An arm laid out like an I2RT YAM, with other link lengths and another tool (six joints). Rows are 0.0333 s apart.
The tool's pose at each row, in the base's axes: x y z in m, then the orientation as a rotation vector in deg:
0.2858, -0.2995, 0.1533, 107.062, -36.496, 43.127
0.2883, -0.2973, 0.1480, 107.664, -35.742, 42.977
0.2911, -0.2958, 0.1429, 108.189, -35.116, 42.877
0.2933, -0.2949, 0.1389, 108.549, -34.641, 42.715
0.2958, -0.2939, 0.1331, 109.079, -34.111, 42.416
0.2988, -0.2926, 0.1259, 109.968, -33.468, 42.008
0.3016, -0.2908, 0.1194, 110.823, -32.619, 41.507
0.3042, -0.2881, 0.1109, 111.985, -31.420, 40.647
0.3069, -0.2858, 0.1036, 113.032, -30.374, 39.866
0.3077, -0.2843, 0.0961, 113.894, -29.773, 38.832
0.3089, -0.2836, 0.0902, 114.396, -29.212, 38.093
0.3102, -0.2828, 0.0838, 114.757, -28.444, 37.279
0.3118, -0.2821, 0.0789, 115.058, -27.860, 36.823
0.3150, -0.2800, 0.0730, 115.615, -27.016, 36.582
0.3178, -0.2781, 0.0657, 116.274, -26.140, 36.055
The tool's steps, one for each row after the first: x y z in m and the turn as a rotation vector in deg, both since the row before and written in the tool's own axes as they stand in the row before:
-0.0024, -0.0058, 0.0002, 0.538, 0.011, -0.615
-0.0020, -0.0056, 0.0009, 0.481, 0.012, -0.497
-0.0015, -0.0043, 0.0010, 0.299, -0.026, -0.416
-0.0025, -0.0056, 0.0016, 0.402, -0.150, -0.521
-0.0032, -0.0070, 0.0020, 0.690, -0.308, -0.654
-0.0028, -0.0066, 0.0014, 0.650, -0.260, -0.837
-0.0043, -0.0081, 0.0013, 0.831, -0.443, -1.243
-0.0032, -0.0073, 0.0014, 0.755, -0.420, -1.090
-0.0045, -0.0060, 0.0018, 0.466, -0.696, -0.884
-0.0030, -0.0049, 0.0021, 0.247, -0.402, -0.722
-0.0031, -0.0053, 0.0023, 0.117, -0.314, -0.901
-0.0019, -0.0045, 0.0018, 0.172, -0.147, -0.612
-0.0013, -0.0068, 0.0014, 0.504, 0.007, -0.699
-0.0024, -0.0074, 0.0022, 0.512, -0.196, -0.841

